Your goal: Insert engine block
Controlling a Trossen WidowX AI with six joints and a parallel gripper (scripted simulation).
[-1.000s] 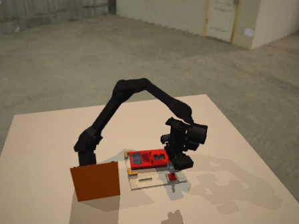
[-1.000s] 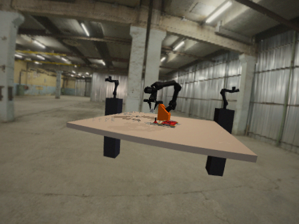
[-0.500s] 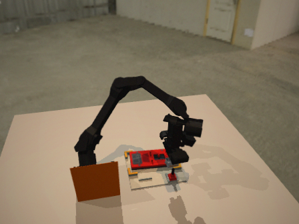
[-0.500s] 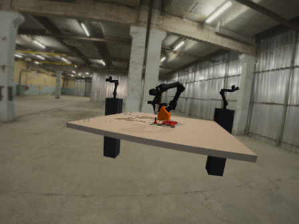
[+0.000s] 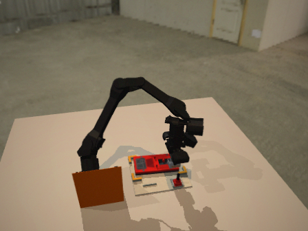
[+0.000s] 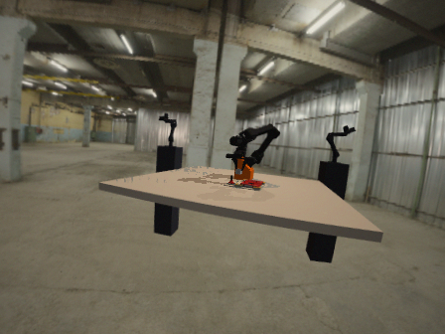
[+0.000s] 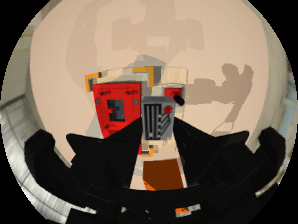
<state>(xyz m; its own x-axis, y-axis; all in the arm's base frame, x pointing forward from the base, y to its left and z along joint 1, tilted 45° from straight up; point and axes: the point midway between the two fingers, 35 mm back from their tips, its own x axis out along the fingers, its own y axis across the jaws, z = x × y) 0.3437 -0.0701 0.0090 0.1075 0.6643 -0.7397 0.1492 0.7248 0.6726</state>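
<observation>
Right now the pale base plate is 8 cm below my gripper tip, 6 cm to the left of it and 4 cm behind it. The rest, counted from my gripper tip: engine block 1 cm below.
</observation>
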